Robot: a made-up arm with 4 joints.
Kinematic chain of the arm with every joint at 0, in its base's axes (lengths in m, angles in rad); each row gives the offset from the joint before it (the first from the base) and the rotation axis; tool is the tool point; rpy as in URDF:
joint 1: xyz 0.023 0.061 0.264 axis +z
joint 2: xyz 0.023 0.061 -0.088 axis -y
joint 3: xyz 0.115 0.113 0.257 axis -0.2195 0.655 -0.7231
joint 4: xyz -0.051 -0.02 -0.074 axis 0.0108 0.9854 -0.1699
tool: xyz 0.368 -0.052 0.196 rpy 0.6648 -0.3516 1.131
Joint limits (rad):
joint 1: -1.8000..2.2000
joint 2: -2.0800..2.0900
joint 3: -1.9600..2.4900
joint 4: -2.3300..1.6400
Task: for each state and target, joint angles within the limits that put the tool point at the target. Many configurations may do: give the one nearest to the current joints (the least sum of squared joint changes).
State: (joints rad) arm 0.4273 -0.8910 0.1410 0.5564
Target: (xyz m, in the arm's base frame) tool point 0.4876 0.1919 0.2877
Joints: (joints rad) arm 0.2822 -0.1878 0.3372 0.3081
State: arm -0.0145 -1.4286 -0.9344 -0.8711
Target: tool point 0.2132 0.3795 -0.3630
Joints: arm 0.5114 -2.0800 -0.5480 -0.1652
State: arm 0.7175 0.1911 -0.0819 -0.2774
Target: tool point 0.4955 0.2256 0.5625
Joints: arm 0.0682 -0.1990 -0.1166 -0.2102
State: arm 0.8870 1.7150 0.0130 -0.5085
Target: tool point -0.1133 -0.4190 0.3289
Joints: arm 1.3437 2.0900 0.5789 -0.2634
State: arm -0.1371 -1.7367 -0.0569 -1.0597
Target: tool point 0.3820 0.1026 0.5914
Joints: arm -0.0822 -0.9861 -0.2708 -1.5900
